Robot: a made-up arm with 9 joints. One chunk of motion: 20 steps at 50 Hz.
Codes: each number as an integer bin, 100 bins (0 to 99) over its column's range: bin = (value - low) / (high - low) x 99, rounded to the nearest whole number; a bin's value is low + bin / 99 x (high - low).
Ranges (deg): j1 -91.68..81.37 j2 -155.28..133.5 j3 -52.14..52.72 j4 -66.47..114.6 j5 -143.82..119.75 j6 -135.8..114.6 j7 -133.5..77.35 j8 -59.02..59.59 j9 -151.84..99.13
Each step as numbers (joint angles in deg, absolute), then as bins.
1 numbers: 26.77 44.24 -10.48 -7.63 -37.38 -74.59 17.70 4.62 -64.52
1 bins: 68 68 39 32 40 24 71 53 34
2 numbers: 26.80 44.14 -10.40 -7.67 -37.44 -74.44 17.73 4.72 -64.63
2 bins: 68 68 39 32 40 24 71 53 34
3 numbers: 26.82 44.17 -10.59 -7.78 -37.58 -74.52 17.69 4.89 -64.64
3 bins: 68 68 39 32 40 24 71 53 34
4 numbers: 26.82 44.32 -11.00 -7.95 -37.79 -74.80 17.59 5.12 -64.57
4 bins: 68 68 39 32 40 24 71 54 34
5 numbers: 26.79 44.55 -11.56 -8.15 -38.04 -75.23 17.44 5.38 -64.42
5 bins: 68 69 38 32 40 24 71 54 34
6 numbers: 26.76 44.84 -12.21 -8.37 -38.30 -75.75 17.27 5.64 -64.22
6 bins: 68 69 38 32 40 24 71 54 35
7 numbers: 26.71 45.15 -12.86 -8.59 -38.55 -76.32 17.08 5.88 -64.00
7 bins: 68 69 37 32 40 24 71 54 35
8 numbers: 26.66 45.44 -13.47 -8.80 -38.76 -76.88 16.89 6.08 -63.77
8 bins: 68 69 37 32 39 23 71 54 35
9 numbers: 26.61 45.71 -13.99 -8.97 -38.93 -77.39 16.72 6.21 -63.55
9 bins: 68 69 36 31 39 23 71 54 35
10 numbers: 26.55 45.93 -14.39 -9.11 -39.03 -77.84 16.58 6.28 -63.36
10 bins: 68 69 36 31 39 23 70 55 35
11 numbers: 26.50 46.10 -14.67 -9.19 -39.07 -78.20 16.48 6.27 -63.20
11 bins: 68 69 35 31 39 23 70 54 35
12 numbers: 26.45 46.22 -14.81 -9.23 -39.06 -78.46 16.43 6.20 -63.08
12 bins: 68 69 35 31 39 23 70 54 35
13 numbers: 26.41 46.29 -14.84 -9.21 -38.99 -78.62 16.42 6.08 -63.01
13 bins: 68 69 35 31 39 23 70 54 35
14 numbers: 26.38 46.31 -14.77 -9.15 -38.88 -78.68 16.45 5.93 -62.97
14 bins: 68 69 35 31 39 23 70 54 35
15 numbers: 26.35 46.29 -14.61 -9.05 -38.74 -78.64 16.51 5.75 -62.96
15 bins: 68 69 35 31 39 23 70 54 35
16 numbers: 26.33 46.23 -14.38 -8.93 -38.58 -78.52 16.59 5.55 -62.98
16 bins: 68 69 36 31 40 23 70 54 35
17 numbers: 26.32 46.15 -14.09 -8.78 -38.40 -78.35 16.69 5.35 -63.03
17 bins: 68 69 36 32 40 23 71 54 35
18 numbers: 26.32 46.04 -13.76 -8.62 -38.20 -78.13 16.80 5.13 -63.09
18 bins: 68 69 36 32 40 23 71 54 35
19 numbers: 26.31 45.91 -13.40 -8.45 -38.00 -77.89 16.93 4.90 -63.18
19 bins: 68 69 37 32 40 23 71 53 35
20 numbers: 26.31 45.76 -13.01 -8.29 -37.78 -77.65 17.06 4.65 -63.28
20 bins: 68 69 37 32 40 23 71 53 35
